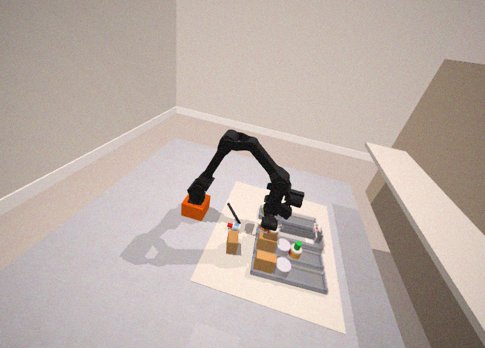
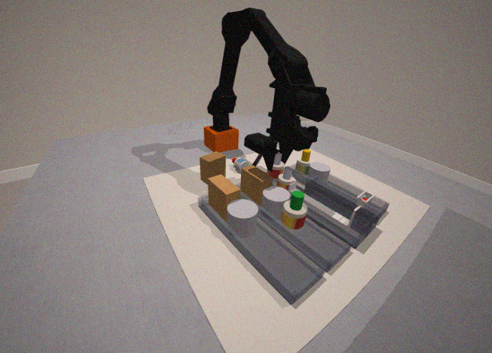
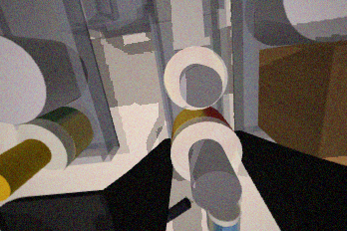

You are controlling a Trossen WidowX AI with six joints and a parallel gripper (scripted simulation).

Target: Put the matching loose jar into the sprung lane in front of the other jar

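My gripper tip is now 10 mm short of the yellow-capped jar, 130 mm to the right of it and 10 mm above it. Also, from my gripper tip: narrow lane 150 mm ahead, 20 mm to the left, 40 mm below; brown box 130 mm behind, 110 mm to the right, 20 mm below; dark stick 150 mm behind, 90 mm to the left, 50 mm below.
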